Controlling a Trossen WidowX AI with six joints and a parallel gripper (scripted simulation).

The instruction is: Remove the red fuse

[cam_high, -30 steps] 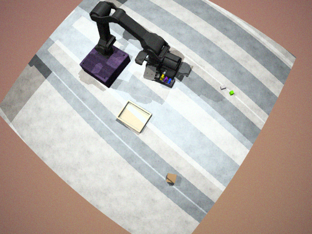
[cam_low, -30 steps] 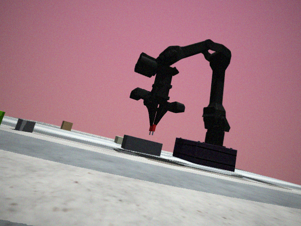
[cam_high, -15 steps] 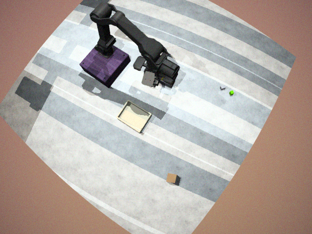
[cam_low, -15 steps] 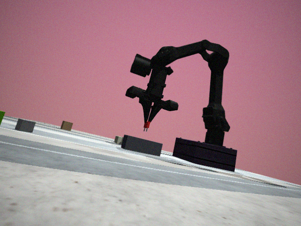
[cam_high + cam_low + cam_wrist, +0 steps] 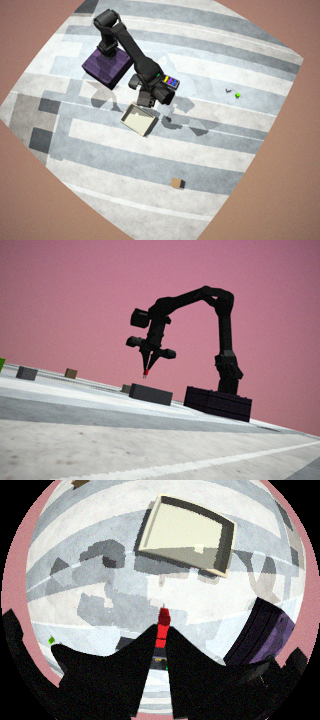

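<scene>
My gripper tip is now 110 mm to the left of the cream tray, 90 mm above it and 20 mm past it. The rest, counted from my gripper tip: brown cube: 280 mm ahead, 260 mm to the right, 80 mm below; then red fuse: 10 mm below; then small dark piece: 270 mm ahead, 240 mm to the left, 90 mm below.
</scene>
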